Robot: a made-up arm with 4 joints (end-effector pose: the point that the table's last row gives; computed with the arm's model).
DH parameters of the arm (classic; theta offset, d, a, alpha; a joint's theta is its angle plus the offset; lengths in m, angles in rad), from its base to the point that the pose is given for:
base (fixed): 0 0.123 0 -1.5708
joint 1: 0 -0.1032 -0.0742 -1.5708
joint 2: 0 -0.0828 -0.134 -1.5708
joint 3: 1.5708 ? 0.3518 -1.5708
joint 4: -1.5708 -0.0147 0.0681 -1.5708
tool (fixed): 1.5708 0.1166 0 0
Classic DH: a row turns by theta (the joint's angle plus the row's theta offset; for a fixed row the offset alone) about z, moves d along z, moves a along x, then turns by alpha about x.
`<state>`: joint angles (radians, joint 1 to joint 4).
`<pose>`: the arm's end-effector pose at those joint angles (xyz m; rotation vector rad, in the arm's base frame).
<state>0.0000 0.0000 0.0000 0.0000</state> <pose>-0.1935 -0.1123 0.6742 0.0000 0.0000 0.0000</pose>
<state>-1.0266 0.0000 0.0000 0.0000</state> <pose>-0.5718 -0.1123 0.2428 0.0000 -1.0266 0.0000</pose>
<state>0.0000 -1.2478 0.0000 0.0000</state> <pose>-0.1034 -0.2192 0.6742 0.0000 0.0000 1.2478</pose>
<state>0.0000 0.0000 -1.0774 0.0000</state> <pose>0.2113 -0.1123 0.4147 0.0000 1.0774 0.0000</pose>
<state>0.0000 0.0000 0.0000 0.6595</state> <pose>-0.1935 -0.0266 0.6915 -0.6595 0.0000 0.0000</pose>
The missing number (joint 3, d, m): -0.059
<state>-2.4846 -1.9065 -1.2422 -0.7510</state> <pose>-0.0502 0.1470 -0.0845 -1.2216 -0.8822 -0.2101</pose>
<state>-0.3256 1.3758 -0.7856 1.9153</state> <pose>0.0258 -0.2060 0.4891 -0.9387 1.2053 -0.3696</pose>
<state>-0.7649 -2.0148 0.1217 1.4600</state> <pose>-0.4651 -0.3303 0.3888 -1.4708 -1.9924 1.2564</pose>
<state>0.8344 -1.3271 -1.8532 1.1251</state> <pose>-0.1328 0.2273 0.1794 1.0882 -1.1316 -2.6976</pose>
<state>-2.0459 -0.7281 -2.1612 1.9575</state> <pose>0.1568 0.1510 0.1153 -2.5525 0.4864 -0.1519</pose>
